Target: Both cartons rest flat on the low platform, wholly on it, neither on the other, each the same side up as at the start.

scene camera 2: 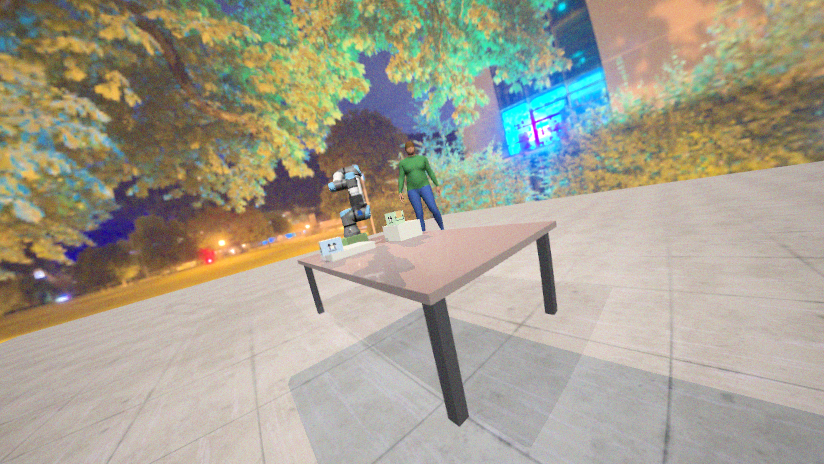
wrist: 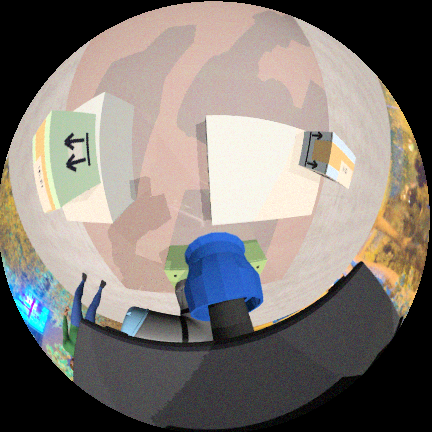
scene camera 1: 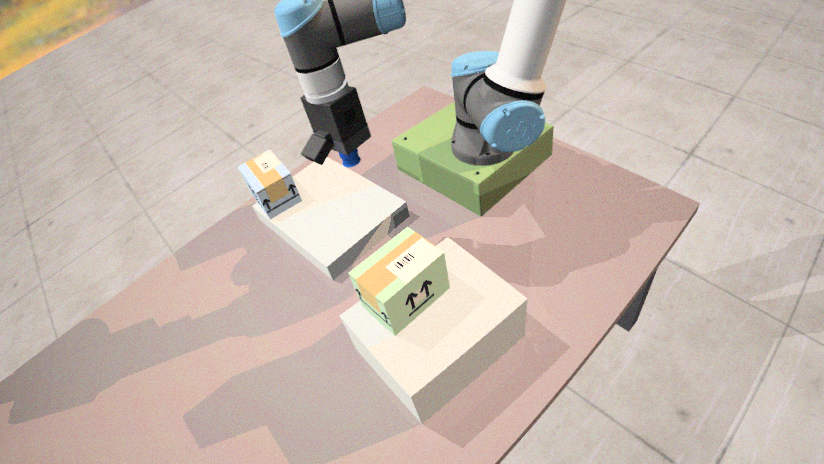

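Pixels of known places: hand, tool point: (scene camera 2: pixel 360 215) (wrist: pixel 215 256) (scene camera 1: pixel 351 161); arm's base, link origin: (scene camera 2: pixel 352 235) (scene camera 1: pixel 483 146).
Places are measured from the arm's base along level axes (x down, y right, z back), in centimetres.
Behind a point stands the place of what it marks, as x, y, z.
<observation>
A light blue carton (scene camera 1: pixel 269 183) @(-4.3, 31.9, -39.3) (scene camera 2: pixel 330 247) @(0.6, 39.9, -41.1) (wrist: pixel 327 152) @(-3.7, 31.1, -38.4) with orange tape stands upright at the outer end of the low platform (scene camera 1: pixel 345 216) @(4.7, 16.5, -32.0) (scene camera 2: pixel 351 251) @(6.9, 27.6, -43.5) (wrist: pixel 245 170) @(4.7, 15.9, -32.8), its arrows pointing up. A light green carton (scene camera 1: pixel 400 279) @(-12.1, -17.1, -46.2) (scene camera 2: pixel 394 218) @(-7.3, -9.5, -49.6) (wrist: pixel 75 157) @(-7.3, -10.2, -42.6) with orange tape stands upright near one edge of the taller block (scene camera 1: pixel 469 357) @(0.3, -29.0, -46.0) (scene camera 2: pixel 403 231) @(3.2, -11.0, -54.4) (wrist: pixel 117 160) @(3.1, -9.8, -40.2), its arrows pointing up. My blue suction cup (scene camera 1: pixel 350 159) (wrist: pixel 217 245) is off and holds nothing. It hangs above the inner side of the low platform, apart from both cartons. It is too small to make out in scene camera 2.
The arm's base stands on a green block (scene camera 1: pixel 438 178) @(4.5, 5.8, -10.8) (scene camera 2: pixel 355 238) @(2.2, 4.3, -11.0) (wrist: pixel 175 260) @(2.8, -4.0, -11.8) beside the low platform. All stand on a pinkish table (scene camera 1: pixel 299 357) @(9.5, 0.8, -62.0) (scene camera 2: pixel 461 247) @(9.5, 15.8, -121.2). A person (scene camera 2: pixel 416 172) in a green top stands behind the table.
</observation>
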